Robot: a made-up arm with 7 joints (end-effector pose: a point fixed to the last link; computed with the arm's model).
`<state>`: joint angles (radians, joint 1 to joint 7).
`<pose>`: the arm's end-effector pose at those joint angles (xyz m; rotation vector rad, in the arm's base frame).
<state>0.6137 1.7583 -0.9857 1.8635 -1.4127 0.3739 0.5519</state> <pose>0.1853 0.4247 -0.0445 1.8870 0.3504 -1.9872</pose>
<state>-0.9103 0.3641 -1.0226 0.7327 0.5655 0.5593 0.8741</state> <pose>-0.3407 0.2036 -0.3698 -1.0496 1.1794 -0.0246</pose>
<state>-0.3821 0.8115 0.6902 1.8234 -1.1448 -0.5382 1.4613</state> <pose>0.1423 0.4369 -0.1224 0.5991 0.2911 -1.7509</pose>
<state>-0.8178 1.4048 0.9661 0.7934 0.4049 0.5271 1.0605</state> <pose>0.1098 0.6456 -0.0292 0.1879 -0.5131 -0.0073</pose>
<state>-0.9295 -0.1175 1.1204 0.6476 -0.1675 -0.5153 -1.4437</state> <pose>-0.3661 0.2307 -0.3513 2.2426 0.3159 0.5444</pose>
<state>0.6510 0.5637 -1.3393 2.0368 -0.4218 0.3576 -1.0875</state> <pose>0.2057 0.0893 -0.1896 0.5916 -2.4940 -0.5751</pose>
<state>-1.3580 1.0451 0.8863 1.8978 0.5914 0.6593 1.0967</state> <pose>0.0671 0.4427 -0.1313 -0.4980 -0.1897 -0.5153</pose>
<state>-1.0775 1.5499 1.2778 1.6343 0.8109 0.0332 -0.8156</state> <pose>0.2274 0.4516 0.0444 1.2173 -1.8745 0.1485</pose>
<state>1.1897 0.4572 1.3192 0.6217 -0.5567 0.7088 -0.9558</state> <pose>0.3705 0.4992 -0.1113 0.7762 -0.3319 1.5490</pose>
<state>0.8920 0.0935 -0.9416 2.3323 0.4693 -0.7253 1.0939</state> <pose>0.1805 0.0342 -0.0154 0.8987 1.3985 1.3436</pose>
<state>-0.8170 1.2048 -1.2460 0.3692 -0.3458 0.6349 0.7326</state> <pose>-0.1734 0.6201 -0.2003 0.3673 2.0958 -1.1274</pose>
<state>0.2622 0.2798 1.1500 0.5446 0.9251 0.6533 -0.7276</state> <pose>0.1665 0.4078 -0.4262 -0.1100 0.0100 1.8473</pose>
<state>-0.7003 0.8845 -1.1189 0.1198 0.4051 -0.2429 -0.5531</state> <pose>-0.2231 0.5602 -0.2840 0.8516 0.3627 -1.1578</pose>
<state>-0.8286 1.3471 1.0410 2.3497 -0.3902 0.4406 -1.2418</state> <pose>0.1409 0.3239 0.0130 -1.9769 2.1083 0.1661</pose>
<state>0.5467 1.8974 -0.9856 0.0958 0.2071 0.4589 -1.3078</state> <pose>-0.0698 0.6765 0.1389 -2.9821 -0.8952 0.1652</pose>
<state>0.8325 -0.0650 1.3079 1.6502 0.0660 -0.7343 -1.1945</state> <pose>0.2615 0.3702 -0.1546 -0.8293 1.0710 -2.2785</pose>
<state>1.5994 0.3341 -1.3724 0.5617 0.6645 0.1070 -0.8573</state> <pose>0.5154 0.2077 0.0397 1.1001 -1.8416 0.0515</pose>
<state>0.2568 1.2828 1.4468 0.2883 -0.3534 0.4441 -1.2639</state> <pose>0.0300 0.6874 -0.0812 1.9819 0.1657 1.6961</pose>
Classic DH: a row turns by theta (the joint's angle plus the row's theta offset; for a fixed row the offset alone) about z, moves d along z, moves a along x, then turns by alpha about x. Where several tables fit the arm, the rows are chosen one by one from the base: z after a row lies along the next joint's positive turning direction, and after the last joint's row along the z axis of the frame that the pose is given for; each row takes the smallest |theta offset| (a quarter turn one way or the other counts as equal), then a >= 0, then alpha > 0; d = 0 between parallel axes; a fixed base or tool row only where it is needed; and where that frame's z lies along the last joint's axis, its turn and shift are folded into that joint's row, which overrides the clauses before.
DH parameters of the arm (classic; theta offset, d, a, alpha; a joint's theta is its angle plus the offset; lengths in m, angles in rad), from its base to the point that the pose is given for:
base (fixed): 0 0 0 1.5708
joint 1: 1.5708 -0.16 0 1.5708
joint 2: 1.5708 0 0 1.5708
joint 3: 1.5708 -0.302 0 1.5708
joint 4: 0 0 0 -1.5708
joint 5: 0 -0.238 0 -1.5708
joint 6: -1.5708 0 0 1.5708
joint 7: 1.5708 0 0 1.5708
tool (fixed): -1.5708 0 0 0

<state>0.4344 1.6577 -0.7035 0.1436 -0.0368 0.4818 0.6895</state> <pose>0.0132 0.6974 0.0333 0.9926 0.4436 0.2323</pose>
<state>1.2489 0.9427 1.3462 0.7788 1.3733 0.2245 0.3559</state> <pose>0.1494 0.6372 -0.0106 0.8604 2.2035 -1.0381</pose>
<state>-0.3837 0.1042 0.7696 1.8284 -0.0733 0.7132 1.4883</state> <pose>0.0696 0.3444 -0.2690 -0.7257 -0.8427 -0.1282</pose>
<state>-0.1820 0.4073 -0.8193 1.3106 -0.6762 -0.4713 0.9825</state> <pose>0.0820 0.1496 -0.4219 -0.9163 -0.5000 -2.1247</pose>
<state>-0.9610 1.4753 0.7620 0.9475 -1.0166 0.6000 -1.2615</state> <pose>0.1545 0.6116 -0.0626 -2.4986 0.2697 1.3175</pose>
